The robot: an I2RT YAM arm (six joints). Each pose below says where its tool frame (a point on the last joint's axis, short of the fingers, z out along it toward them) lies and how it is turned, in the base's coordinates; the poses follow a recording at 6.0 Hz.
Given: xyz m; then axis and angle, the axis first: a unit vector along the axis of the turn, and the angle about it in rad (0 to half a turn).
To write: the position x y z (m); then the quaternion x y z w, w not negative. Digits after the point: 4 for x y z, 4 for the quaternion.
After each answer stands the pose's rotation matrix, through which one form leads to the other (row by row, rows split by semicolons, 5 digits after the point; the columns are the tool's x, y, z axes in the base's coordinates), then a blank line. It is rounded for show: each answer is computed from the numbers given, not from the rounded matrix.
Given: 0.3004, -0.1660, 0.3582, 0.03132, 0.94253, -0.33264, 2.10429
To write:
0.3004, -0.1660, 0.3582, 0.0272, 0.8186, -0.2889, 0.4957
-0.50706 0.33095 0.79584; -0.24188 0.83160 -0.49993; -0.82727 -0.44600 -0.34162

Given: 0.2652, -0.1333, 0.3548, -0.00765, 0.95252, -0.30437, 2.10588
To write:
0.2652, -0.1333, 0.3548, -0.0066, 0.8276, -0.2645, 0.4950
-0.50982 0.25083 0.82290; -0.27283 0.86003 -0.43117; -0.81587 -0.44434 -0.37003

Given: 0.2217, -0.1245, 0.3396, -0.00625, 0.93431, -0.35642, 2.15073
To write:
0.2217, -0.1245, 0.3396, -0.0055, 0.8220, -0.3136, 0.4754
-0.54791 0.28910 0.78499; -0.30718 0.80329 -0.51025; -0.77810 -0.52071 -0.35132

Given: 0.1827, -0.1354, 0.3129, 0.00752, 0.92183, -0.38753, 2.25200
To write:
0.1827, -0.1354, 0.3129, 0.0068, 0.8321, -0.3498, 0.4303
-0.62964 0.31234 0.71134; -0.28974 0.75516 -0.58804; -0.72084 -0.57635 -0.38498

